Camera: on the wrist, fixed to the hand. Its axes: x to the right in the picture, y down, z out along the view.
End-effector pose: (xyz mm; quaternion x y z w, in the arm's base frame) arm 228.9 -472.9 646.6 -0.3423 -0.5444 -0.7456 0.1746
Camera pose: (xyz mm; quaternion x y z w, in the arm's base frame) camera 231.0 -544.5 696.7 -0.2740 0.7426 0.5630 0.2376
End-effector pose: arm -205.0 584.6 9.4 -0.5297 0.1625 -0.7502 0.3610
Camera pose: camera -239.4 516.6 -33.5 0.2945 0.3581 0.8696 0.1698
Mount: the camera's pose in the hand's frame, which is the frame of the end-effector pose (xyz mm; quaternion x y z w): 25.6 60.8 -57.4 0.2137 0.1380 -0.6788 0.6888
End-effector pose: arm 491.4 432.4 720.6 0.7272 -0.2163 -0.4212 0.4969
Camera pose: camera 559.3 419.6 774.1 -0.8121 -0.3232 0.4809 0.0692
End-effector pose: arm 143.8 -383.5 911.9 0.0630 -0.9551 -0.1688 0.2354
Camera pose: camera 145.8 -348.6 992.0 0.7653 -0.6187 -0.0633 0.1659
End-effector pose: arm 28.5 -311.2 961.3 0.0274 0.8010 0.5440 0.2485
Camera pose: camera -32.2 -327.7 1022.0 -0.5468 0.7209 0.0386 0.4240
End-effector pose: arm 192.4 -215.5 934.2 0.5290 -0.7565 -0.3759 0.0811
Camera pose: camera 166.4 -255.7 1007.4 -0.9471 0.2311 0.0793 0.2080
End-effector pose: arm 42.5 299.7 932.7 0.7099 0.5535 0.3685 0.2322
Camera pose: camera 38.1 302.7 1020.0 0.1120 0.9739 0.0759 0.1820
